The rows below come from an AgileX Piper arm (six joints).
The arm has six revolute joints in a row. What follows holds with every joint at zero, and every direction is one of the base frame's.
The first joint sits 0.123 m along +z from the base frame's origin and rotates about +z.
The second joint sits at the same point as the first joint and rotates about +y.
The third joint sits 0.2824 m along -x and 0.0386 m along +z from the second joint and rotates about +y.
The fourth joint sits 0.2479 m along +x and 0.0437 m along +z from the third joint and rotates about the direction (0.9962, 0, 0.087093).
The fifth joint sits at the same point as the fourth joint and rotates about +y.
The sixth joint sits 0.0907 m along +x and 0.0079 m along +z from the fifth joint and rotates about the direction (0.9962, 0, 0.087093).
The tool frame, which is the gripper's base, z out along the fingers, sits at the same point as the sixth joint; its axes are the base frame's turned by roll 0, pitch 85.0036 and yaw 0 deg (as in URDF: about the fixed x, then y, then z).
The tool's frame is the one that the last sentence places.
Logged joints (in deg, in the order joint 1, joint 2, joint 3, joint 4, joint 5, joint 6), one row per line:
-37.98, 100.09, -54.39, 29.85, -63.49, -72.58
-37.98, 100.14, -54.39, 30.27, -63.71, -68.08
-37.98, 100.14, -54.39, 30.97, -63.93, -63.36
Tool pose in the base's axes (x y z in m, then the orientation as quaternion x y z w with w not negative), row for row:
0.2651, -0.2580, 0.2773, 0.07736, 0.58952, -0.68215, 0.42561
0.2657, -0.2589, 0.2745, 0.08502, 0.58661, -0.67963, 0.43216
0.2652, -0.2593, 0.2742, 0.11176, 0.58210, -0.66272, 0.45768
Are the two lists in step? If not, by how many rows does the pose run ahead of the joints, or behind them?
The pose runs 1 row behind the joints: the pose in row i belongs to the joints in row i - 1.
